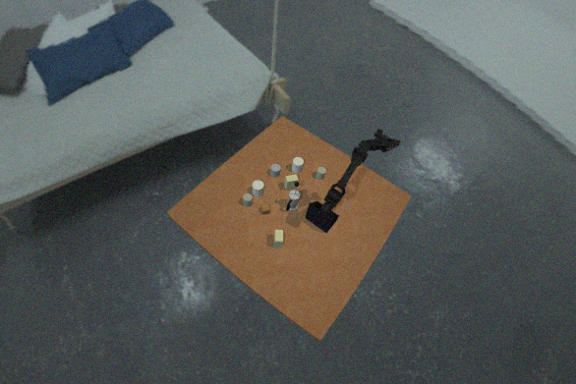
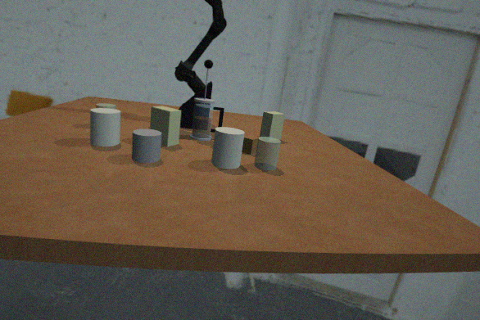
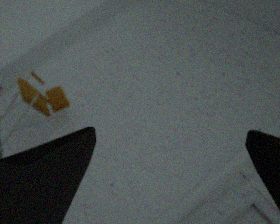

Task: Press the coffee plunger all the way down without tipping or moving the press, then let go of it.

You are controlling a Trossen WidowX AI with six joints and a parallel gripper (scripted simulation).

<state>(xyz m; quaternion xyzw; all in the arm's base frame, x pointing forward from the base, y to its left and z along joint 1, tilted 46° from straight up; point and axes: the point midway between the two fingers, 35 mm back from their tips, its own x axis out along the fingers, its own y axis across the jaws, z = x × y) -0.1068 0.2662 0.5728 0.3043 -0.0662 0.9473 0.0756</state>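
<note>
Right now the coffee press is 610 mm below my gripper tip, 450 mm ahead of it and 240 mm to the left of it.
</note>
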